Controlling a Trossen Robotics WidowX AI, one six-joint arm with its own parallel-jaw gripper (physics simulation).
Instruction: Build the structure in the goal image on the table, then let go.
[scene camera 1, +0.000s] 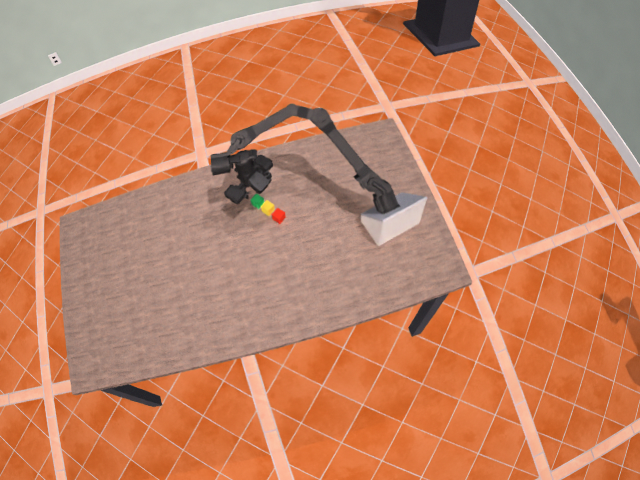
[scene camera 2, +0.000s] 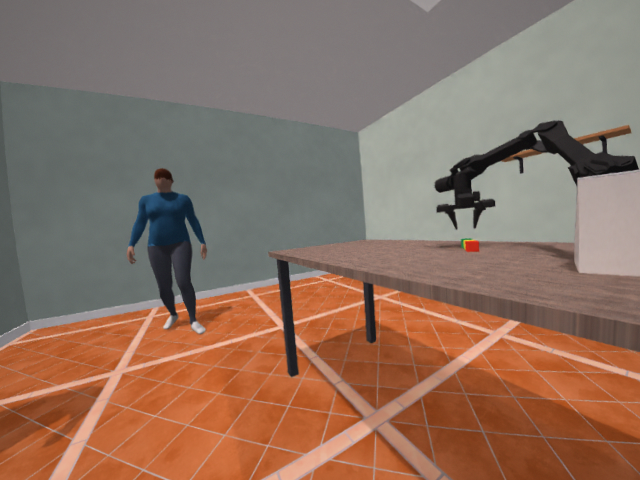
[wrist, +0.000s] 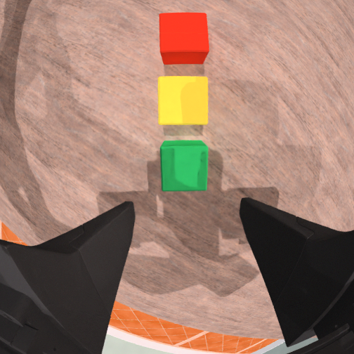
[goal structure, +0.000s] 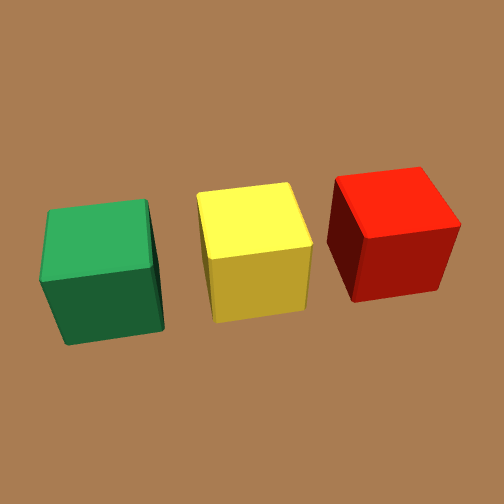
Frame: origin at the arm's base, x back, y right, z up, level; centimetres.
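Seen in the pictures: gripper, fingertip midpoint: (scene camera 1: 252, 191) (scene camera 2: 465, 229); arm's base at its link origin: (scene camera 1: 389, 208) (scene camera 2: 625, 205).
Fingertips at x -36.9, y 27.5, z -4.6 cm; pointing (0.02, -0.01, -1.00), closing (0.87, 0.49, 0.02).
Note:
Pixels of each thing's top centre, then the offset from my fingertips to it. Level surfaces: height alone.
- green cube at its top centre: (scene camera 1: 256, 198) dx +0.6, dy -0.9, dz -3.7 cm
- yellow cube at its top centre: (scene camera 1: 267, 205) dx +2.9, dy -5.0, dz -3.7 cm
- red cube at its top centre: (scene camera 1: 278, 213) (scene camera 2: 471, 241) dx +5.2, dy -9.5, dz -3.7 cm
- table at its surface level: dz -7.0 cm
A green cube (scene camera 1: 257, 200) (wrist: 184, 167), a yellow cube (scene camera 1: 267, 207) (wrist: 183, 100) and a red cube (scene camera 1: 279, 215) (scene camera 2: 472, 245) (wrist: 184, 37) lie on the table (scene camera 1: 206, 289) (scene camera 2: 413, 263) in one straight row. Yellow is in the middle, and narrow gaps show between the cubes in the wrist view. My gripper (scene camera 2: 466, 228) (wrist: 187, 208) is open and empty. It hangs above the table, over the green end of the row, with its fingertips clear of the cubes. In scene camera 2 the red cube hides much of the other two.
The arm's white base block (scene camera 1: 400, 222) (scene camera 2: 607, 222) stands at one end of the table. A person in a blue top (scene camera 2: 168, 222) stands on the floor beyond the table. A dark pillar (scene camera 1: 445, 23) stands on the floor behind it.

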